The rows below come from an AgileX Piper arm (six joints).
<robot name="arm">
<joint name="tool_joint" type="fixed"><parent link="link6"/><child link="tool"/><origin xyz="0 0 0"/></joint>
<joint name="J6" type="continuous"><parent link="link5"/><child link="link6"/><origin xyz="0 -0.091 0" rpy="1.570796 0 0"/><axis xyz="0 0 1"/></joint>
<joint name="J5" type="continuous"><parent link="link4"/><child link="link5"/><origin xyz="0 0 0" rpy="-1.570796 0 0"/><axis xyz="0 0 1"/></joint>
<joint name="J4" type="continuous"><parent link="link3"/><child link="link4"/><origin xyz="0.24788 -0.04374 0" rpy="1.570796 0 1.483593"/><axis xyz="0 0 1"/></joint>
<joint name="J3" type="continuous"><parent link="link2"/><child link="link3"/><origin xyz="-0.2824 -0.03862 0"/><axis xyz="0 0 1"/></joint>
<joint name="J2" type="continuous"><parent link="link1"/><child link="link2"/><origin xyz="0 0 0" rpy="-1.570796 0 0"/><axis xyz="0 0 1"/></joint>
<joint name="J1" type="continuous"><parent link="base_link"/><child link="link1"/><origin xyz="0 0 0.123"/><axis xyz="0 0 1"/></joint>
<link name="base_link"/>
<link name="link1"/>
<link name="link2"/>
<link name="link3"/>
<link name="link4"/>
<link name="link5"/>
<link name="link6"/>
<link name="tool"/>
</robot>
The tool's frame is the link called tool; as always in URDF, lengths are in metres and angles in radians. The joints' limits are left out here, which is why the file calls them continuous.
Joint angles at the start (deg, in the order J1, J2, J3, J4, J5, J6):
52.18 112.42 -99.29 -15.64 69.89 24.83
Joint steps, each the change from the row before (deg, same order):
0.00 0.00 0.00 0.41 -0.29 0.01
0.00 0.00 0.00 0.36 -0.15 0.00
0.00 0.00 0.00 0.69 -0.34 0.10
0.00 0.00 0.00 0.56 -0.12 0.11
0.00 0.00 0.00 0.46 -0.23 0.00
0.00 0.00 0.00 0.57 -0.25 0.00
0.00 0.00 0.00 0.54 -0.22 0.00
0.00 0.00 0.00 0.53 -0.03 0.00
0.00 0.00 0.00 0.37 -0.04 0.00
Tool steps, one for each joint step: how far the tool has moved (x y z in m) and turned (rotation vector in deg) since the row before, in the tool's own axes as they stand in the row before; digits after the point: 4 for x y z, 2 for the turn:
-0.0002 0.0007 0.0000 -0.47 -0.10 0.15
0.0000 0.0006 0.0000 -0.37 0.01 0.13
-0.0001 0.0012 0.0000 -0.73 -0.04 0.34
0.0002 0.0008 0.0000 -0.52 0.11 0.31
0.0000 0.0008 0.0000 -0.49 -0.03 0.17
0.0000 0.0009 0.0000 -0.59 0.00 0.21
0.0000 0.0009 0.0000 -0.55 0.01 0.20
0.0003 0.0007 0.0000 -0.46 0.18 0.20
0.0002 0.0005 0.0000 -0.33 0.11 0.14

